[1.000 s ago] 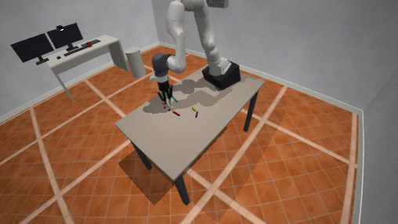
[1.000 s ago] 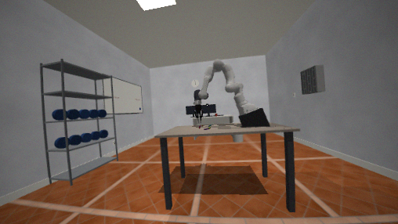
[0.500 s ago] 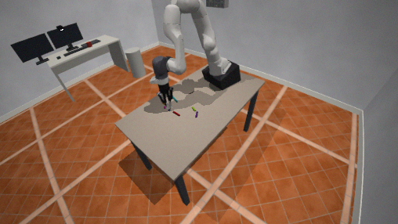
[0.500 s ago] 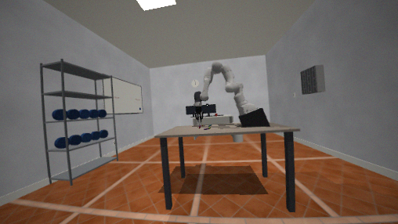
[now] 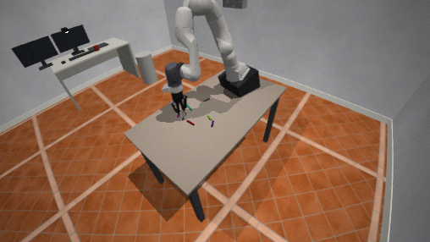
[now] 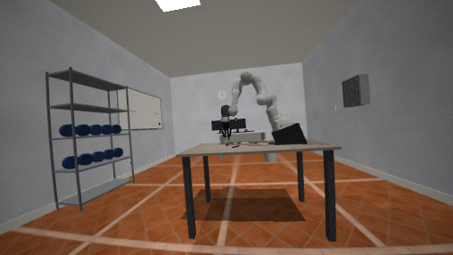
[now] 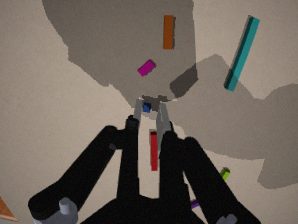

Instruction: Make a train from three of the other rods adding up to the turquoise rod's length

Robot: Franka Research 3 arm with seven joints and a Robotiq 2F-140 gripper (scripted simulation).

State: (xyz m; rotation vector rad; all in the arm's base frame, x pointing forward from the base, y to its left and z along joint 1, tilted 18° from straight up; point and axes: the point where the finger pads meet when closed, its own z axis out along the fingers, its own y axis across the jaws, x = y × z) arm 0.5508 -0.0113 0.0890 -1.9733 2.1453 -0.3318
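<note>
Right now my hand is 5 cm above the small blue rod. The rest, counted from my hand: orange rod (1 cm behind, 10 cm to the right, 5 cm below); magenta rod (1 cm ahead, 5 cm to the right, 5 cm below); red rod (1 cm behind, 8 cm to the left, 5 cm below).
</note>
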